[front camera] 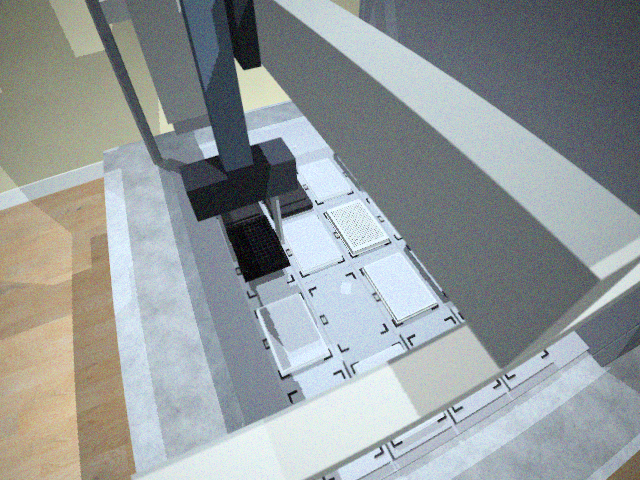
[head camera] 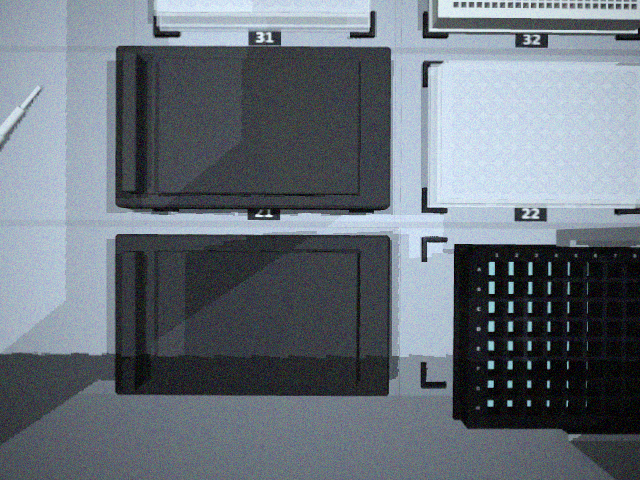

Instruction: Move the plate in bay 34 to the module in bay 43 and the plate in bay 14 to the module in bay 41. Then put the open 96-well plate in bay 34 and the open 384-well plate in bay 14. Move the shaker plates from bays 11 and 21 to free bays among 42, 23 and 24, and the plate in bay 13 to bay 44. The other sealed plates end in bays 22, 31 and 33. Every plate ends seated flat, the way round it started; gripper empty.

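Places are measured from the robot's base along level axes (x ahead, y left, z up), in metres.
Where they show: gripper, between the fingertips: (front camera: 256, 245) (head camera: 593, 335); robot's base, origin of its link: (head camera: 159, 380).
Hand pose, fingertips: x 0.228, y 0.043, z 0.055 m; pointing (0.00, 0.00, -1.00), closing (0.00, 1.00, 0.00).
Things, the pixels of their top centre, and the offset from my fingertips. "spot": a spot on its surface instead.
- black open 96-well plate, centre of its top: (head camera: 604, 339) (front camera: 255, 243) 0.007 m up, 0.000 m ahead, 0.000 m left
- bay 11, centre of its top: (head camera: 247, 320) (front camera: 234, 198) 0.024 m down, 0.168 m back, 0.001 m left
- bay 21, centre of its top: (head camera: 248, 119) (front camera: 280, 183) 0.024 m down, 0.168 m back, 0.108 m left
- open 384-well plate, centre of its top: (front camera: 356, 223) 0.040 m down, 0.000 m ahead, 0.214 m left
- bay 22, a spot on its surface: (head camera: 537, 134) (front camera: 308, 239) spot: 0.040 m down, 0.004 m back, 0.106 m left
- bay 31, a spot on its surface: (head camera: 263, 7) spot: 0.041 m down, 0.163 m back, 0.178 m left
- bay 33, a spot on its surface: (front camera: 400, 286) spot: 0.040 m down, 0.170 m ahead, 0.213 m left
- bay 13, a spot on its surface: (front camera: 293, 330) spot: 0.041 m down, 0.167 m ahead, 0.003 m left
- white pen-like tool, centre of its top: (head camera: 6, 116) 0.047 m down, 0.317 m back, 0.117 m left
The gripper (front camera: 256, 238) is shut on the black open 96-well plate (front camera: 258, 249) (head camera: 547, 335) and holds it level, a little above bay 12; its far finger is hidden. Cyan shows in the wells. The dark shakers in bay 11 (head camera: 258, 320) and bay 21 (front camera: 297, 202) (head camera: 258, 124) bear no plates. The open 384-well plate (front camera: 356, 226) (head camera: 542, 12) sits in bay 32. Pale plates sit in bay 22 (front camera: 312, 243) (head camera: 537, 134), bay 31 (front camera: 324, 179) (head camera: 263, 7), bay 33 (front camera: 400, 286) and bay 13 (front camera: 293, 330). Bays 41 to 44 are hidden.
A broad grey beam (front camera: 413, 155) crosses the right of the front view, and a pale front rail (front camera: 336, 408) covers part of the near bays. The grey pipetting stage (front camera: 165, 67) stands behind the gripper. A white pen-like tool (head camera: 18, 116) lies left of the shakers.
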